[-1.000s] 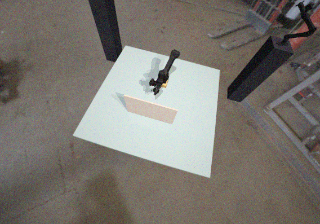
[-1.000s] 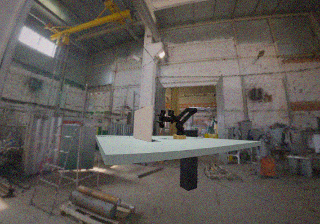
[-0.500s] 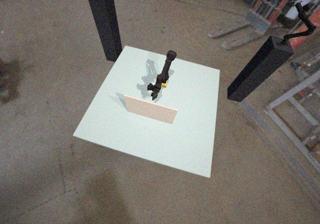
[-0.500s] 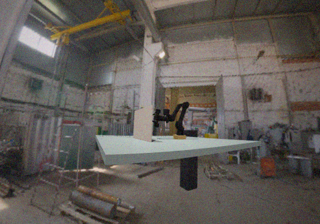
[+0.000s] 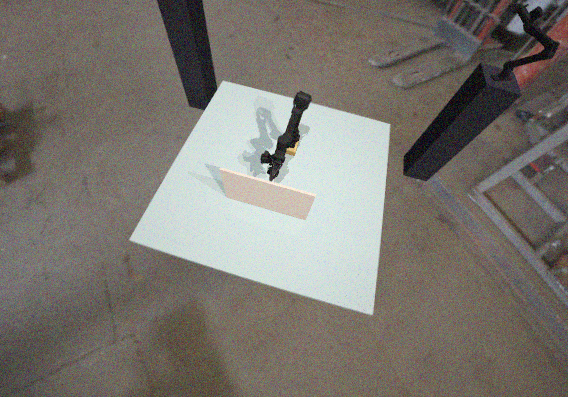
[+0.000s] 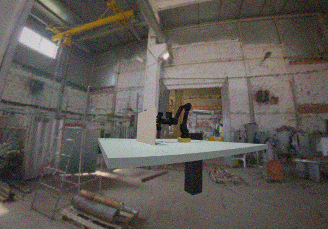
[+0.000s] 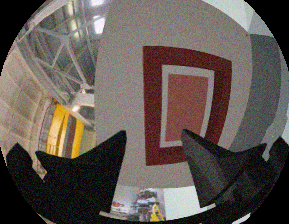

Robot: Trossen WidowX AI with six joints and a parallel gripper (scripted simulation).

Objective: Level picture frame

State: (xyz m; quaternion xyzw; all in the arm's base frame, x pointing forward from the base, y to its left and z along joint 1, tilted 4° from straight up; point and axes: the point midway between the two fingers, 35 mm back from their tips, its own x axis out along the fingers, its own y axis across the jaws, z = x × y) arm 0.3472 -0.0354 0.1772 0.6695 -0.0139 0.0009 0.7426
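Now: gripper tip 5 cm short of the picture frame, 5 cm above it and 1 cm to the left of it. Also, from my gripper tip: wall panel (6 cm below, 6 cm ahead).
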